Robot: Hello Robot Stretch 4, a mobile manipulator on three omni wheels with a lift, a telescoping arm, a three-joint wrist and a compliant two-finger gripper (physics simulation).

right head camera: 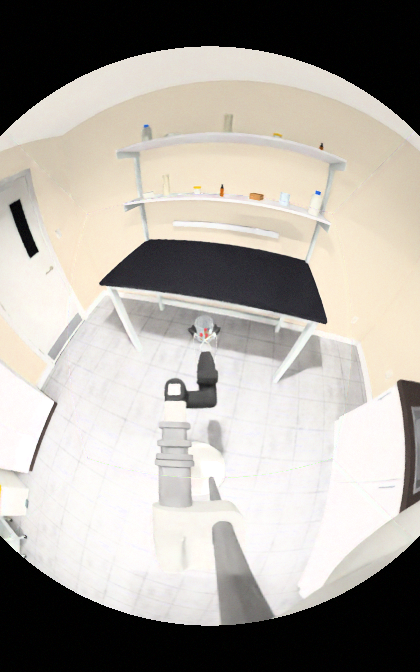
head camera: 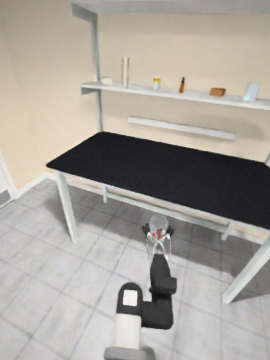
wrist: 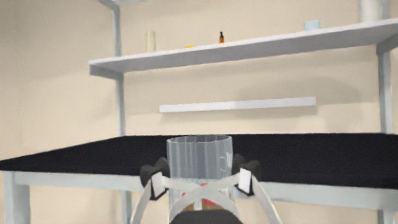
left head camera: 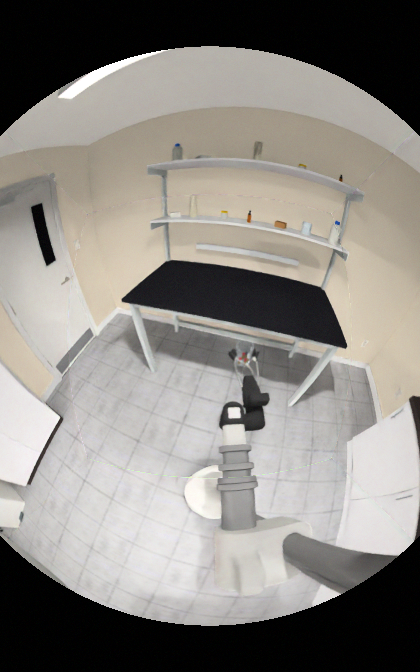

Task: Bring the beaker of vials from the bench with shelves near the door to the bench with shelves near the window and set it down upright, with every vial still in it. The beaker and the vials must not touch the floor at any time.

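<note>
The clear beaker [head camera: 159,221] [left head camera: 244,348] [right head camera: 204,323] [wrist: 200,157] is upright between the two dark fingertips of my gripper [head camera: 158,230] [left head camera: 244,355] [right head camera: 204,330] [wrist: 200,168], which is shut on it. Red-capped vials show low inside the beaker; their number is unclear. The beaker hangs over the floor, off the front edge of the black-topped bench with shelves [head camera: 150,167] [left head camera: 225,295] [right head camera: 210,270] [wrist: 95,156], apart from it. A door [left head camera: 42,280] [right head camera: 35,265] is to this bench's left. The bench near the window cannot be made out.
The lower shelf [head camera: 175,95] [left head camera: 240,221] [right head camera: 235,199] [wrist: 240,48] carries small bottles and boxes. Bench legs [head camera: 67,210] [left head camera: 143,337] [right head camera: 126,320] stand at the front corners. White cabinets [left head camera: 382,480] [right head camera: 367,470] are on the right, and another white unit [left head camera: 25,425] [right head camera: 22,415] is on the left.
</note>
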